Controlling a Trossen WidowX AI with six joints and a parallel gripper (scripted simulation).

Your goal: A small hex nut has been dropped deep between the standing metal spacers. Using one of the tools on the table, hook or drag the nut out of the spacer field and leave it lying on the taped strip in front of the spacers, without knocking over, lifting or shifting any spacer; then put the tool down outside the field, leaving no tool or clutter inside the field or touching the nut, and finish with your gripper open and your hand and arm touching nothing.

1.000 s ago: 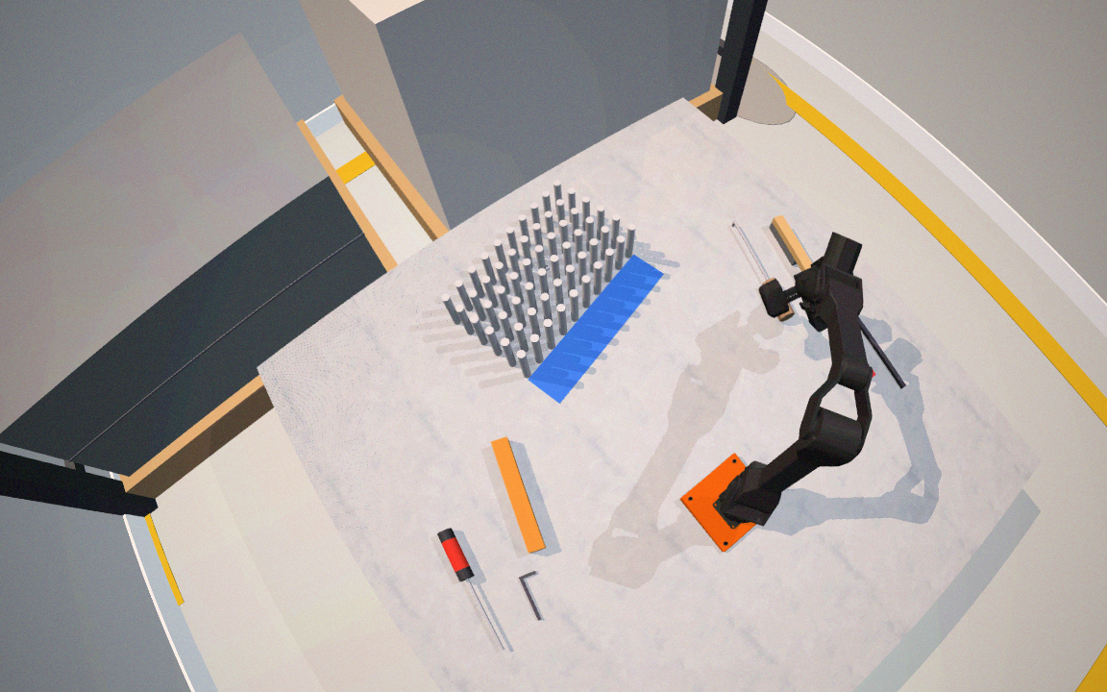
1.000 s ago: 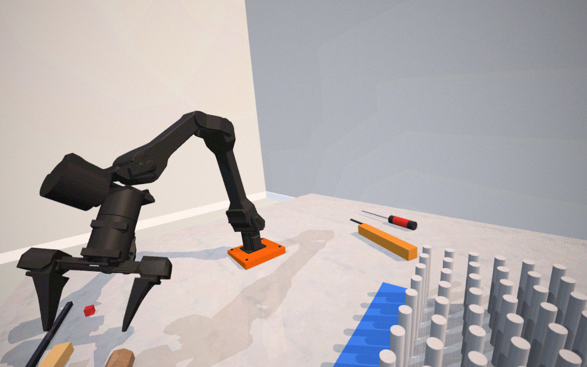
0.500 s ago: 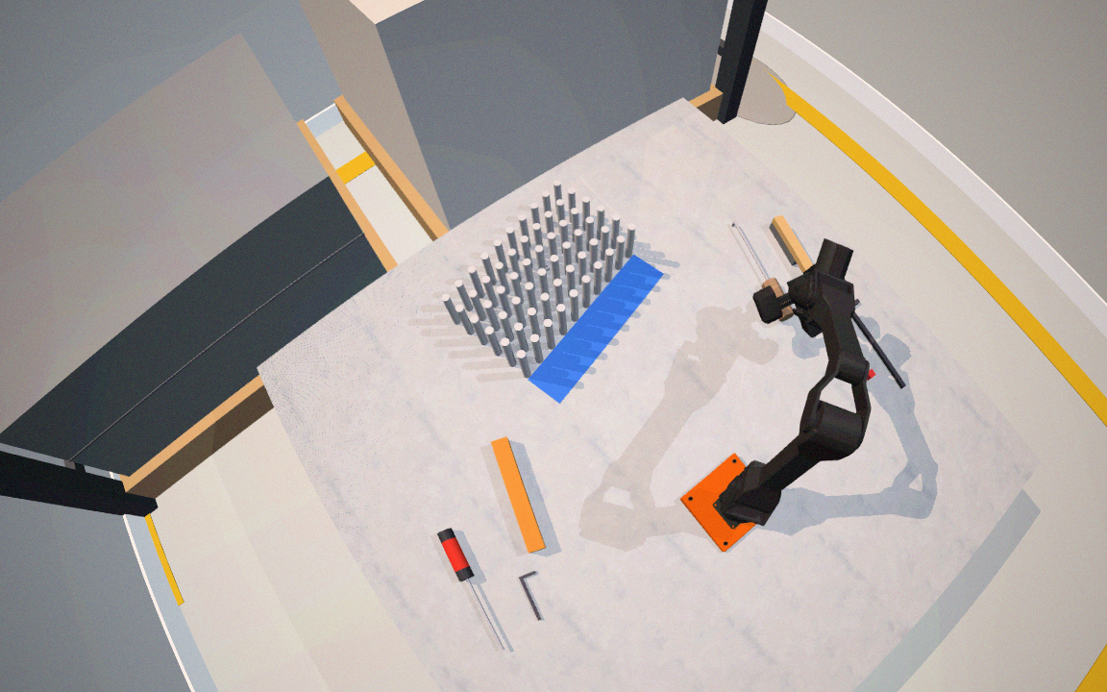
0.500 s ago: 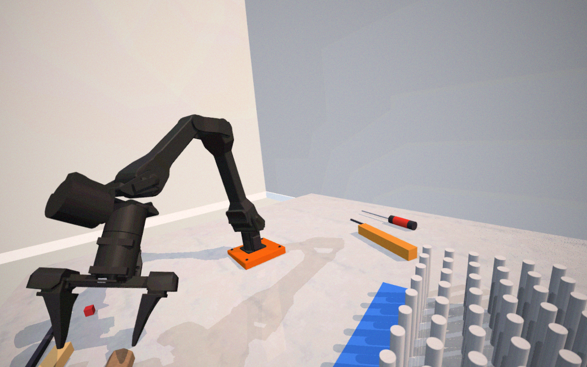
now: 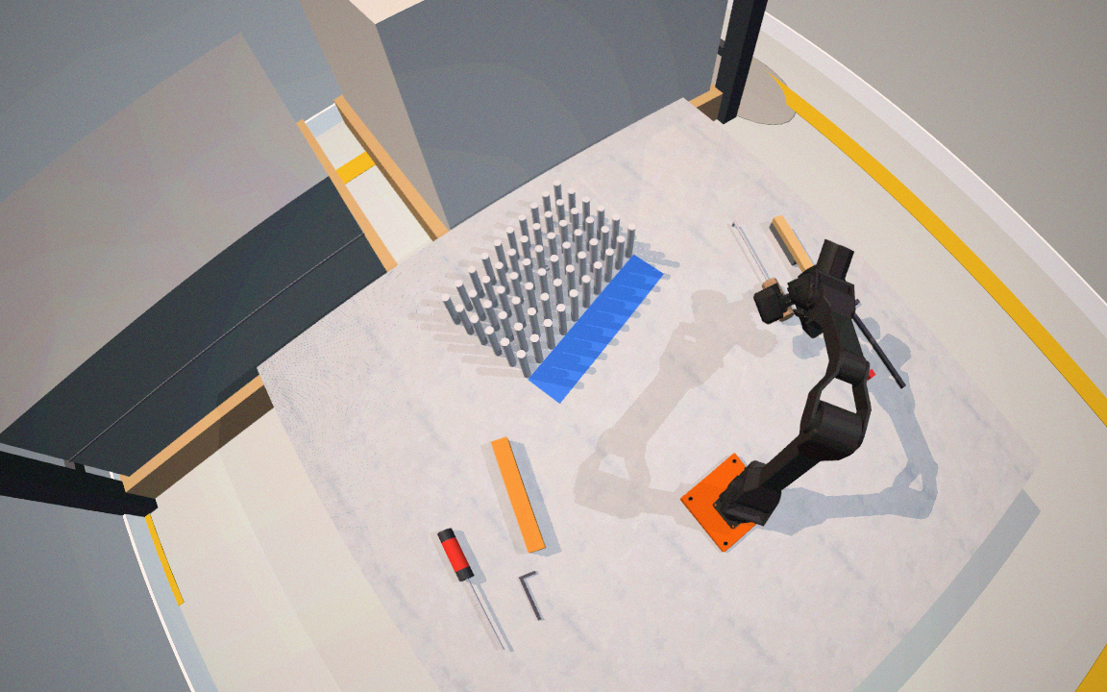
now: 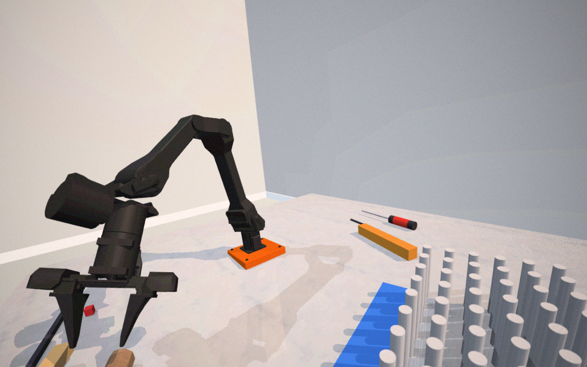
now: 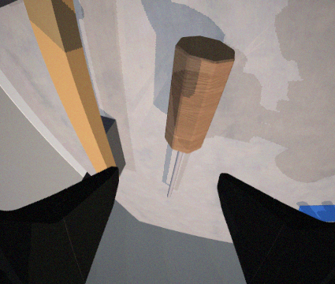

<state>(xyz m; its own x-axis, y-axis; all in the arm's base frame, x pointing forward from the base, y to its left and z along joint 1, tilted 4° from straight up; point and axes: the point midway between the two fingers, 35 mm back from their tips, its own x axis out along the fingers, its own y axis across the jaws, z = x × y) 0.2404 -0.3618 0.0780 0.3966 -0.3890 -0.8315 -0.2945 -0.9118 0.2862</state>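
Now: the wood-handled hook tool 10 cm ahead of my gripper tip, 7 cm below it and 3 cm to the right of it. Also, from my gripper tip: blue taped strip (33 cm to the left, 20 cm ahead, 8 cm below); orange bar (67 cm to the left, 7 cm below, 3 cm ahead); red cube (26 cm behind, 8 cm below, 5 cm to the right).
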